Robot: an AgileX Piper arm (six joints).
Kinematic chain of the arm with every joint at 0, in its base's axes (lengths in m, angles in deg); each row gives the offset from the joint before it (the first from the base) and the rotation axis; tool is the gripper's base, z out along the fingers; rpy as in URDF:
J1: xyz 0 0 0.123 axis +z
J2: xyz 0 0 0 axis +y
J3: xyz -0.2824 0 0.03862 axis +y
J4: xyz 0.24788 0 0.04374 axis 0.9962 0 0.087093
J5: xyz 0 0 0 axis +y
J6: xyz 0.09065 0 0.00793 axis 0.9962 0 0.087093
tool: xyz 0 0 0 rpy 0 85.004 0
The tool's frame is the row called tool.
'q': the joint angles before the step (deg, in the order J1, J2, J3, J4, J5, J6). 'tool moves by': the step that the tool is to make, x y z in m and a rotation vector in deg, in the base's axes. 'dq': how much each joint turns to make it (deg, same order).
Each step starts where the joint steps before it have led.
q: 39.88 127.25 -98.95 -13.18 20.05 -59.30
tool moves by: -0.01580 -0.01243 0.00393 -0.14 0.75 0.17
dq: 0.00 -4.35 6.76 -0.01 -1.77 0.29
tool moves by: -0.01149 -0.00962 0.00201 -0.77 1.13 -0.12
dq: 0.00 -2.92 4.30 0.03 0.00 0.15
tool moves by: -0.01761 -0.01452 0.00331 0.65 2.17 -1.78
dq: 0.00 -4.41 6.36 -0.02 -0.52 2.65
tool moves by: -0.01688 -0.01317 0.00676 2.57 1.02 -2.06
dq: 0.00 -4.59 6.02 -0.01 -2.12 3.46
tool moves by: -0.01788 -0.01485 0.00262 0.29 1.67 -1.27
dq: 0.00 -4.30 5.72 0.04 -0.23 1.79
